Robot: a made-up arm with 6 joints. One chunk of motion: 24 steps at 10 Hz.
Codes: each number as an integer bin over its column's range. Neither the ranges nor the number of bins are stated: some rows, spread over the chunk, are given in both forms.
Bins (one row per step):
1: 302 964 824 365 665 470
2: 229 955 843 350 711 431
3: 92 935 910 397 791 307
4: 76 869 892 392 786 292
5: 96 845 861 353 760 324
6: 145 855 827 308 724 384
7: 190 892 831 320 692 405
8: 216 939 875 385 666 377
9: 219 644 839 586 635 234
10: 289 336 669 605 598 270
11: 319 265 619 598 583 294
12: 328 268 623 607 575 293
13: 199 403 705 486 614 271
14: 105 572 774 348 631 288
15: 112 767 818 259 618 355
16: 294 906 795 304 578 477
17: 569 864 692 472 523 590
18: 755 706 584 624 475 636
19: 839 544 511 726 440 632
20: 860 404 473 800 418 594
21: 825 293 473 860 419 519
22: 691 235 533 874 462 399
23: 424 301 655 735 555 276
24: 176 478 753 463 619 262
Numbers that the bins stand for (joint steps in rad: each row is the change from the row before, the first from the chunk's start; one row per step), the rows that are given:
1: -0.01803 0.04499 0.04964 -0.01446 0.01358 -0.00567
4: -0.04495 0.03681 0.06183 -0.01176 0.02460 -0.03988
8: -0.02827 0.04283 0.05878 -0.01246 0.01367 -0.02354
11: -0.01600 -0.01519 0.01291 0.00886 0.00611 -0.03950
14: -0.04149 0.01124 0.04068 -0.01617 0.01048 -0.04065
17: 0.01378 0.03638 0.02599 -0.00375 0.00064 0.01739
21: 0.04427 -0.01278 -0.01325 0.03509 -0.00883 0.00375
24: -0.03304 0.00315 0.03692 -0.00465 0.00939 -0.04565
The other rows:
2: -0.02672 0.04421 0.05305 -0.01596 0.01777 -0.01317
3: -0.04304 0.04249 0.06505 -0.01126 0.02505 -0.03700
5: -0.04256 0.03474 0.05627 -0.01566 0.02223 -0.03373
6: -0.03673 0.03560 0.05018 -0.02017 0.01895 -0.02220
7: -0.03137 0.03879 0.05090 -0.01897 0.01604 -0.01816
9: -0.02791 0.01744 0.05233 0.00766 0.01084 -0.05103
10: -0.01957 -0.00908 0.02187 0.00956 0.00747 -0.04411
12: -0.01493 -0.01493 0.01363 0.00976 0.00538 -0.03969
13: -0.03030 -0.00331 0.02832 -0.00235 0.00893 -0.04392
15: -0.04066 0.02803 0.04857 -0.02507 0.00929 -0.02777
16: -0.01898 0.03999 0.04445 -0.02057 0.00565 -0.00432
18: 0.03593 0.02278 0.00664 0.01146 -0.00373 0.02623
19: 0.04594 0.00883 -0.00644 0.02167 -0.00692 0.02547
20: 0.04844 -0.00322 -0.01325 0.02908 -0.00892 0.01816
22: 0.02831 -0.01777 -0.00250 0.03649 -0.00492 -0.01932
23: -0.00349 -0.01209 0.01936 0.02257 0.00356 -0.04295

